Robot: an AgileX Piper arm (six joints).
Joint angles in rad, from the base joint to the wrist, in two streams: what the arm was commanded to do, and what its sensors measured. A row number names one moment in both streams.
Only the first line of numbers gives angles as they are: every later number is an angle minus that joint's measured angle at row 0.
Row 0, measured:
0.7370, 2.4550, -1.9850, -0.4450, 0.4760, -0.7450
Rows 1 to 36, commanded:
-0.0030, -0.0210, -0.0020, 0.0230, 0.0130, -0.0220
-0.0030, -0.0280, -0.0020, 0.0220, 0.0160, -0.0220
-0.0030, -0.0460, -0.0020, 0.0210, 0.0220, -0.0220
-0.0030, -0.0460, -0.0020, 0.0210, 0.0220, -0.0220
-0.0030, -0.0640, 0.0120, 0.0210, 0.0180, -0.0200
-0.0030, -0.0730, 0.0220, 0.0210, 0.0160, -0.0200
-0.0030, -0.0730, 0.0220, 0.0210, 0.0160, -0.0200
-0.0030, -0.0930, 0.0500, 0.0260, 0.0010, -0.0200
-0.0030, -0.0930, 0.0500, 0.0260, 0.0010, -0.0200
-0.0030, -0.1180, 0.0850, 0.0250, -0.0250, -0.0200
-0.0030, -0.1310, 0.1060, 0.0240, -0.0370, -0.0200
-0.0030, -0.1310, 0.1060, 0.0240, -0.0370, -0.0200
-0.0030, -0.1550, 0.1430, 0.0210, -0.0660, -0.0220
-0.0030, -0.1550, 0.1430, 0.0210, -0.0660, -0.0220
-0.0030, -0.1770, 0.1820, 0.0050, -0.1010, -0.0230
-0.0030, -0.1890, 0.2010, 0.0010, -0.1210, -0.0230
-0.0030, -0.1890, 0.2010, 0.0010, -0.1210, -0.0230
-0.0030, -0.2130, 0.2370, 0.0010, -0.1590, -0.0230
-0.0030, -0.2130, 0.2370, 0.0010, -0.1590, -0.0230
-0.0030, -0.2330, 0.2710, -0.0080, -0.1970, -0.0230
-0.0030, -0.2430, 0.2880, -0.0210, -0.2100, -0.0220
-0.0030, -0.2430, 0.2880, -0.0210, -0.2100, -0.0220
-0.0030, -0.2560, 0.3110, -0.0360, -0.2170, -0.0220
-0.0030, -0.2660, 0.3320, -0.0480, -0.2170, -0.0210
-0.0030, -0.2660, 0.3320, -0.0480, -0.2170, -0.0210
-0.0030, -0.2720, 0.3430, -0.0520, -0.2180, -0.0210
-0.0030, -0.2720, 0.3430, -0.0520, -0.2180, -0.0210
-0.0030, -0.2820, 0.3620, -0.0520, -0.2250, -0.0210
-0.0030, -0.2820, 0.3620, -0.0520, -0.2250, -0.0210
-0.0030, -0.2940, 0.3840, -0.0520, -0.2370, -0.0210
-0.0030, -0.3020, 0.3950, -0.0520, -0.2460, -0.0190
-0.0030, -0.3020, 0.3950, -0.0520, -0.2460, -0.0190
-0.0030, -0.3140, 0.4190, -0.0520, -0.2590, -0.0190
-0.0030, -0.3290, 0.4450, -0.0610, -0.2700, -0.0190
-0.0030, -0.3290, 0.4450, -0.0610, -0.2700, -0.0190
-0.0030, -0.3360, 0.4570, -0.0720, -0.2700, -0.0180
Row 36, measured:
0.0000, -0.2840, 0.4410, -0.0250, -0.1910, -0.0160
